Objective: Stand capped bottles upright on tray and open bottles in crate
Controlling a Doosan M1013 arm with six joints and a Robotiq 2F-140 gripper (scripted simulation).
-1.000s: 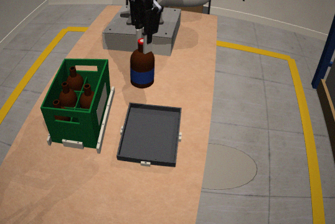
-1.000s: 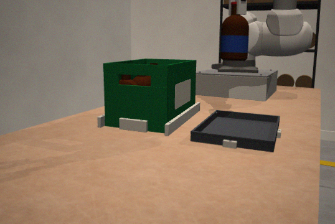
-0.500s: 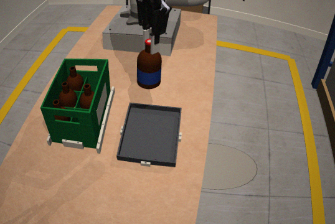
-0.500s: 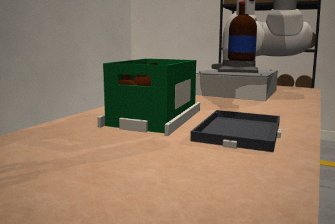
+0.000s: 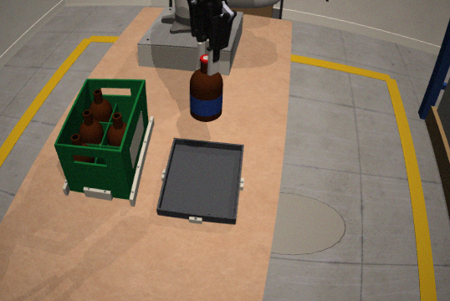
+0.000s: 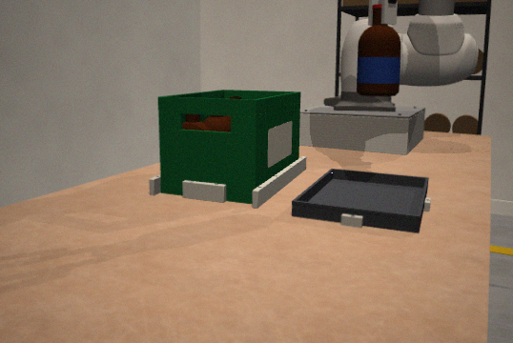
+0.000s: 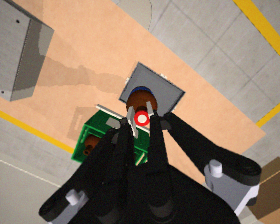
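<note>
The bottle is 8 cm below my hand. Also, from my hand: crate (27 cm to the right, 25 cm below, 2 cm behind); dark grey tray (32 cm below, 6 cm ahead, 1 cm to the right).
</note>
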